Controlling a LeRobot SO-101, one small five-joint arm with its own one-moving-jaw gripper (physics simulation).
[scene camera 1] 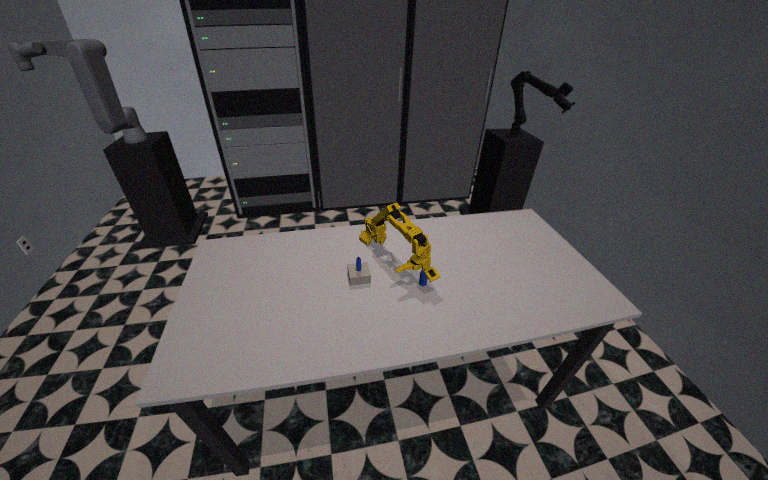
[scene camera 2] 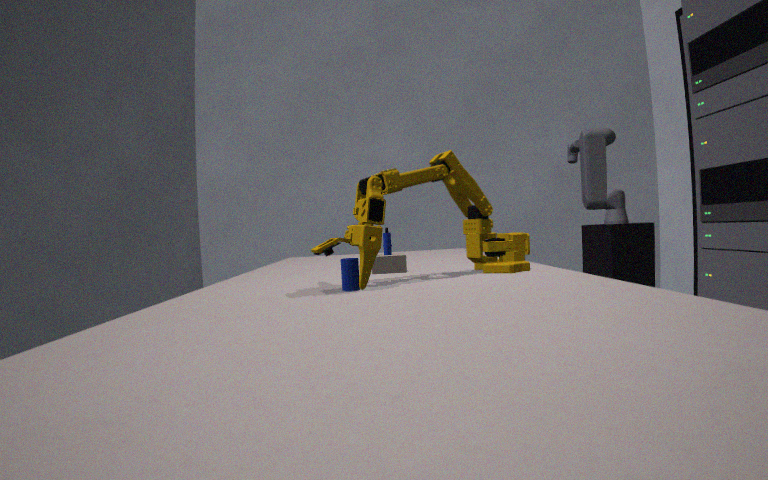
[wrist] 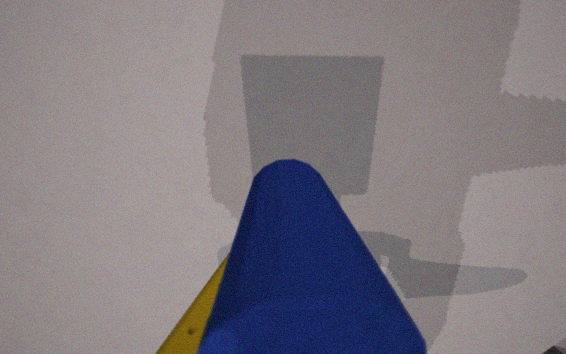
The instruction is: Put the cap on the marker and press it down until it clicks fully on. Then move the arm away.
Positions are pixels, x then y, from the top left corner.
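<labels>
There's a blue cap [wrist: 297, 269] here, and it's 2 cm from the lens.
</labels>
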